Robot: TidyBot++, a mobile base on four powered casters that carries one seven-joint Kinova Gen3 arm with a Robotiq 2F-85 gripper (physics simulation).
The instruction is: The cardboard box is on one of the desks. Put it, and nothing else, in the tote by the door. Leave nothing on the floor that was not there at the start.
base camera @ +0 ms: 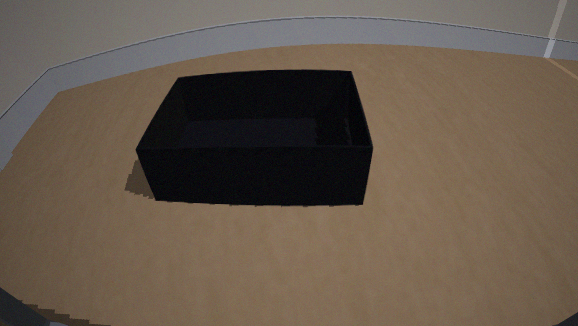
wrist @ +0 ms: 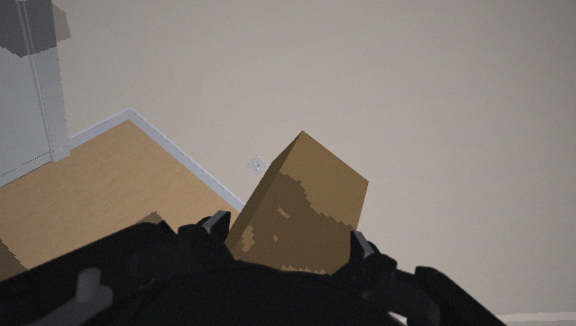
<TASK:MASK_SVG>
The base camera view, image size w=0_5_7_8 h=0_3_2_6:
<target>black tote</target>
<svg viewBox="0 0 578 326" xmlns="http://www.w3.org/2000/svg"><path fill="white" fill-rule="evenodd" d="M135 149L156 201L261 206L363 205L373 144L352 71L258 70L178 77Z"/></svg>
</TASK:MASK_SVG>
